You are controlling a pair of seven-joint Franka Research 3 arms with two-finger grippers.
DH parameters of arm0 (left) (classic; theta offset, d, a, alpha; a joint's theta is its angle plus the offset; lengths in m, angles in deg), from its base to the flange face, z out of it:
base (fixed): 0 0 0 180
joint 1: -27.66 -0.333 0 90
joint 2: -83.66 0 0 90
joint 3: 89.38 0.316 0.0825 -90
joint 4: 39.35 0 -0.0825 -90
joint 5: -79.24 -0.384 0 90
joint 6: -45.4 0 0.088 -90
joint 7: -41.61 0.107 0 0
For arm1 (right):
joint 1: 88.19 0.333 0 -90
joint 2: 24.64 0 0 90
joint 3: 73.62 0.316 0.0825 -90
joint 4: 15.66 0 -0.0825 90
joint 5: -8.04 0.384 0 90
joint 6: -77.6 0 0.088 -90
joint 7: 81.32 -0.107 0 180
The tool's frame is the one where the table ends.
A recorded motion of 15 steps. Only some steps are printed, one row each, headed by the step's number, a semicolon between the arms.
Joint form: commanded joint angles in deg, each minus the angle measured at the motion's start. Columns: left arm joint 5, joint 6, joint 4, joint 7, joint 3, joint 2, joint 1; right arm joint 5, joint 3, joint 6, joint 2, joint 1, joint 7, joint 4.
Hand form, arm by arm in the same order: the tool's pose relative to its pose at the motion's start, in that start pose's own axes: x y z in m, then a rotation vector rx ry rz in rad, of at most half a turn. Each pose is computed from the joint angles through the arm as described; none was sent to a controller.
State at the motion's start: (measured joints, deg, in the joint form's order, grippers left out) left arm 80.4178 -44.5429 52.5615 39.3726 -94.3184 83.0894 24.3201; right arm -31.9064 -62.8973 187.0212 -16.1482 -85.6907 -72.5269 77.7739
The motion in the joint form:
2: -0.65 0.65 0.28 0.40 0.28 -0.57 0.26; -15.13 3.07 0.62 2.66 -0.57 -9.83 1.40
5: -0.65 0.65 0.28 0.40 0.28 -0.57 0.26; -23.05 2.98 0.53 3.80 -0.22 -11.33 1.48
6: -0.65 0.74 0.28 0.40 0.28 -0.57 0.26; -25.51 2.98 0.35 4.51 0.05 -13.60 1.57
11: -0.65 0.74 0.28 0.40 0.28 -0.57 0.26; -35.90 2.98 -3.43 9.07 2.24 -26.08 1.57
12: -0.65 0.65 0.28 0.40 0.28 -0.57 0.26; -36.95 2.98 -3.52 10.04 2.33 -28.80 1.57
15: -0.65 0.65 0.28 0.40 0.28 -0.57 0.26; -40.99 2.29 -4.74 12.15 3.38 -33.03 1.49
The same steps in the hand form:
2: -0.0042 -0.0013 -0.0021 0.0123 -0.0059 0.0066; 0.0175 -0.0214 0.0170 -0.2121 -0.0178 0.0079
5: -0.0042 -0.0013 -0.0021 0.0123 -0.0059 0.0066; 0.0226 -0.0208 0.0245 -0.3319 -0.0270 -0.0318
6: -0.0044 -0.0013 -0.0019 0.0124 -0.0074 0.0066; 0.0259 -0.0244 0.0296 -0.3663 -0.0272 -0.0201
11: -0.0044 -0.0013 -0.0019 0.0124 -0.0074 0.0066; 0.0437 -0.0535 0.0587 -0.5156 -0.0397 0.0626
12: -0.0042 -0.0013 -0.0021 0.0123 -0.0059 0.0066; 0.0468 -0.0589 0.0670 -0.5267 -0.0334 0.0894
15: -0.0042 -0.0013 -0.0021 0.0123 -0.0059 0.0066; 0.0531 -0.0694 0.0827 -0.5880 -0.0306 0.1090

